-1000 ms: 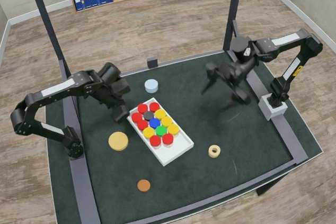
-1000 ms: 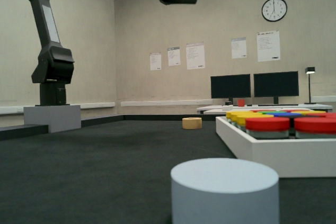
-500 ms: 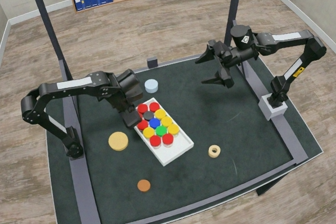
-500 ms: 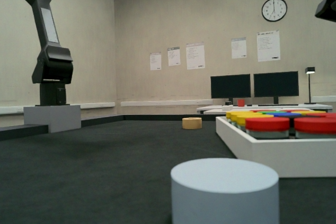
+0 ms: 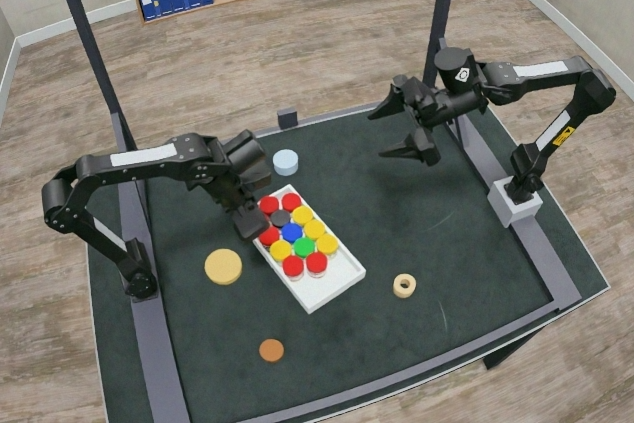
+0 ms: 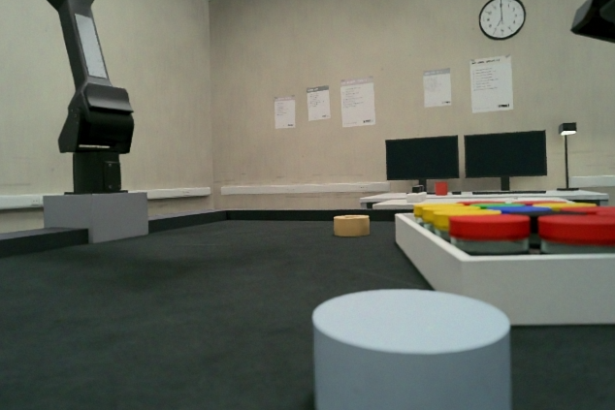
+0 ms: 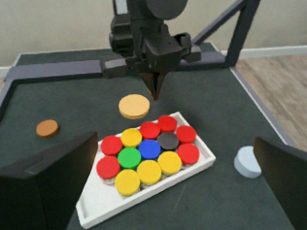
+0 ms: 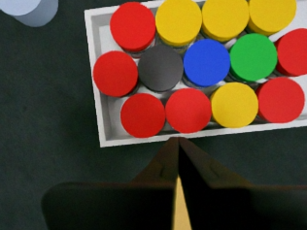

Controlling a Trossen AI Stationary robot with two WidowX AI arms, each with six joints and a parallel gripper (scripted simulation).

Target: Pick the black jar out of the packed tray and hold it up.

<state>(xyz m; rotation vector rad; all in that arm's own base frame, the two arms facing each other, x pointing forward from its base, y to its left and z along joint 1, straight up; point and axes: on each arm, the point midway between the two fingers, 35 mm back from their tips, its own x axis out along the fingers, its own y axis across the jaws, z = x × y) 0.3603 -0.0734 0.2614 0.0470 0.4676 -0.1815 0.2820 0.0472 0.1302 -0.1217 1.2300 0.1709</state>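
The yellow jar is 120 mm to the left of my right hand, 120 mm below it and 20 mm behind it. From my right hand the other things lie so: black jar 120 mm below, 70 mm to the left, 30 mm behind; then blue jar 120 mm below, 80 mm to the left, 10 mm ahead; then tan disc 140 mm below, 80 mm to the right, 40 mm ahead.
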